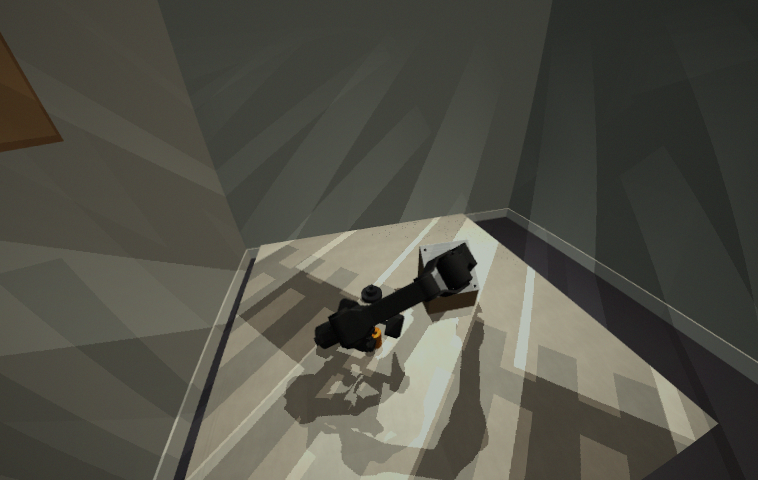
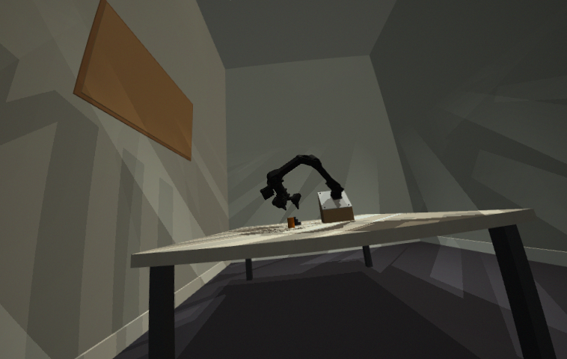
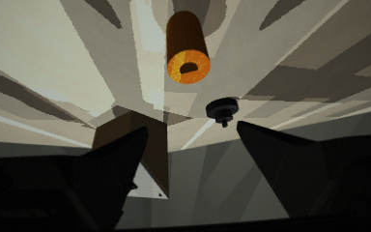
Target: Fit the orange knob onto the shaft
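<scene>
My gripper tip is 2 cm short of the orange knob, 2 cm to the right of it and 8 cm above it. Also, from my gripper tip: dark round pedestal 3 cm behind, 19 cm to the right, 8 cm below.
</scene>
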